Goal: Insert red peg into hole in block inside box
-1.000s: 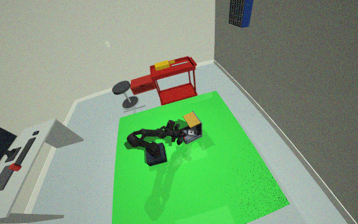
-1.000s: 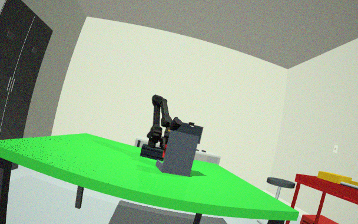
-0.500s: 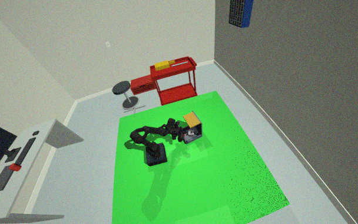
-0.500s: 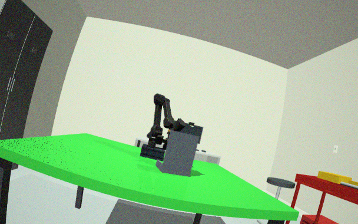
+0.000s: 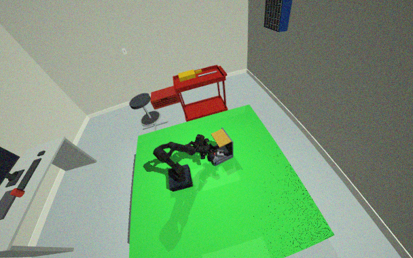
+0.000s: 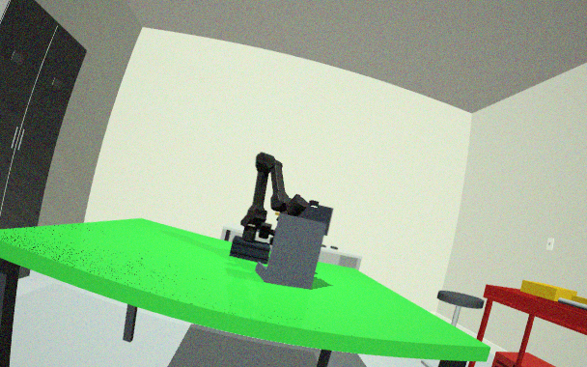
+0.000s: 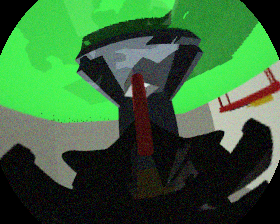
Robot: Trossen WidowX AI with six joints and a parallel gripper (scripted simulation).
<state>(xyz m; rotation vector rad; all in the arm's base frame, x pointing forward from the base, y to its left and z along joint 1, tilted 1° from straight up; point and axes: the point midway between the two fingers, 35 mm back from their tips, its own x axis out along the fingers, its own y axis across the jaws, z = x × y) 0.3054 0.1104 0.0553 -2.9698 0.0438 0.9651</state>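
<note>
The back wall is 10 cm ahead of my gripper tip, 2 cm to the left of it and 2 cm above it. From my gripper tip the other things lie so: orange roof (5 cm ahead, 2 cm to the left, 12 cm above); then red peg (3 cm behind, 1 cm below); then box floor (2 cm ahead, 1 cm to the left, 10 cm below).
</note>
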